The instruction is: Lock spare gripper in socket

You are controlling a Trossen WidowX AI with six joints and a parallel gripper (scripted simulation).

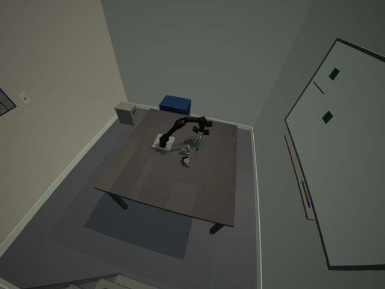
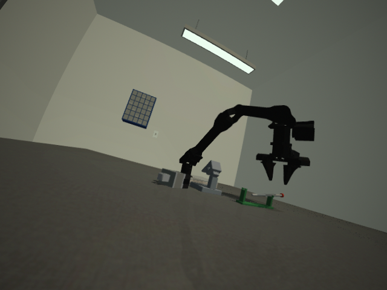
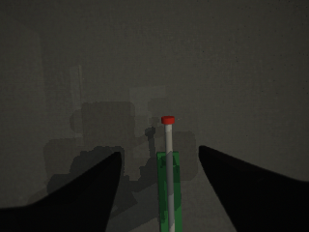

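Right now the green cradle is 10 mm ahead of my gripper tip, 100 mm to the right of it and 70 mm below it. Also, from my gripper tip: grey mount: 100 mm behind, 220 mm to the right, 40 mm below; then spare gripper: 50 mm behind, 370 mm to the right, 70 mm below.
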